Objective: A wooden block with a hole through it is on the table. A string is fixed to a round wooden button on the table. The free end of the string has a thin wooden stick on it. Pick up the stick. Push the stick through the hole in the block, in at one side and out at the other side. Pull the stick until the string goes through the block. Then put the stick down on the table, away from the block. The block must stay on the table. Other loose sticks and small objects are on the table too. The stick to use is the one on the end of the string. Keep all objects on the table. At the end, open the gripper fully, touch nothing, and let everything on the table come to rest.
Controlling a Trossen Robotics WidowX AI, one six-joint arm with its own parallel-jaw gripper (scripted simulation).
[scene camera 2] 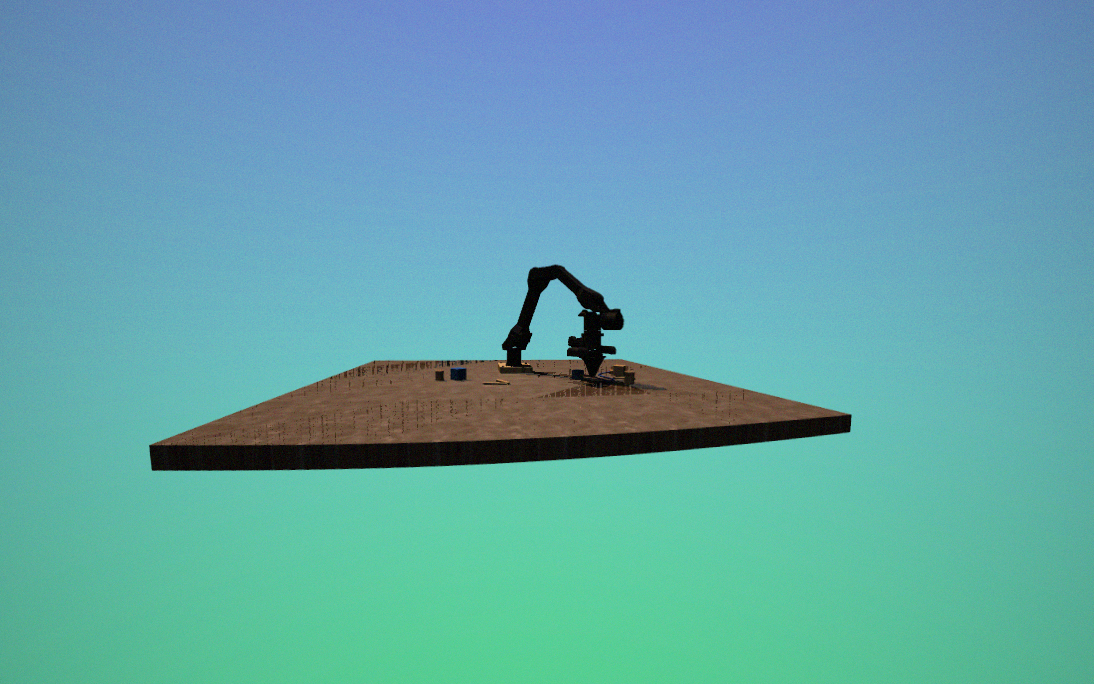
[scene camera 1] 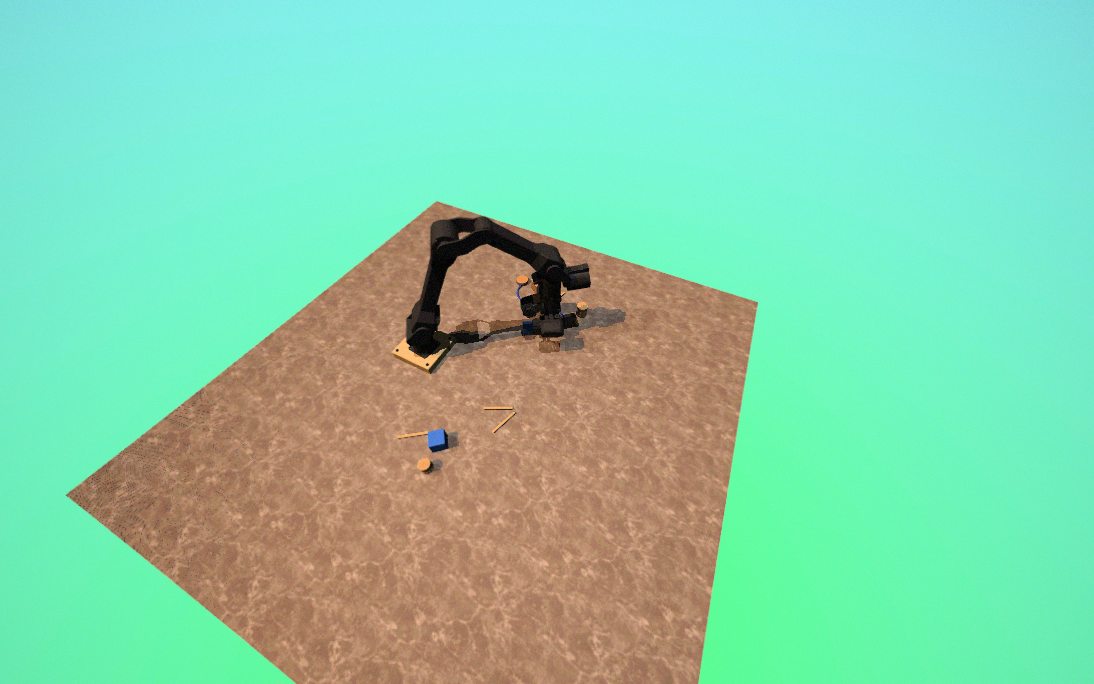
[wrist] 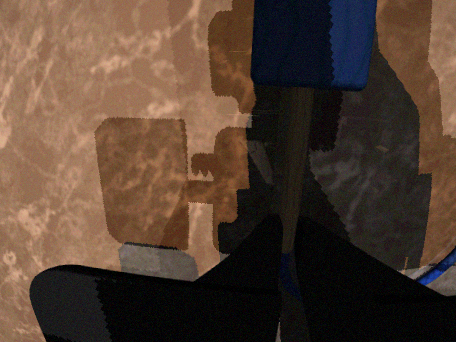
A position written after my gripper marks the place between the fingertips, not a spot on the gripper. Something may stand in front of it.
Observation:
In view: my gripper [scene camera 1: 549,327].
My gripper is seen too in scene camera 2 [scene camera 2: 592,377] and in the wrist view [wrist: 286,226].

